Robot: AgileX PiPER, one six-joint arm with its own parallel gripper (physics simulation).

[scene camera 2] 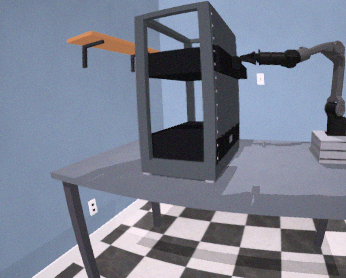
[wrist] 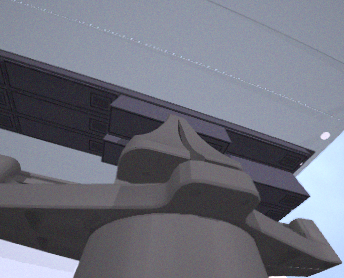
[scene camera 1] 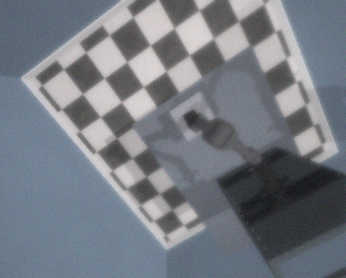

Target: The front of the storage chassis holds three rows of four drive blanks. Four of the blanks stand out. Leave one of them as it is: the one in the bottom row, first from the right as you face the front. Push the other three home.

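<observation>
The dark chassis [scene camera 2: 175,64] [wrist: 55,84] sits high in the rack, its front facing the arm. In the wrist view, the top-row blank third from the left [wrist: 160,116] stands out a little. Below it, a middle-row blank [wrist: 114,151] stands out farther, mostly hidden by the gripper. The middle-row blank at the far right [wrist: 274,182] stands out. The bottom-row far-right blank [wrist: 271,213] is partly hidden beneath it and also appears to stand out. My gripper [scene camera 2: 242,58] [wrist: 173,126] is shut and empty, its tips at the front of the top-row blank; contact is hard to tell.
The grey rack [scene camera 2: 209,115] stands on the table [scene camera 2: 280,187], with another dark unit [scene camera 2: 177,142] low inside it. An orange shelf [scene camera 2: 107,42] is on the wall behind. The arm's base stands on a pale block [scene camera 2: 327,147]. The rack's dark top [scene camera 1: 300,210] shows in scene camera 1.
</observation>
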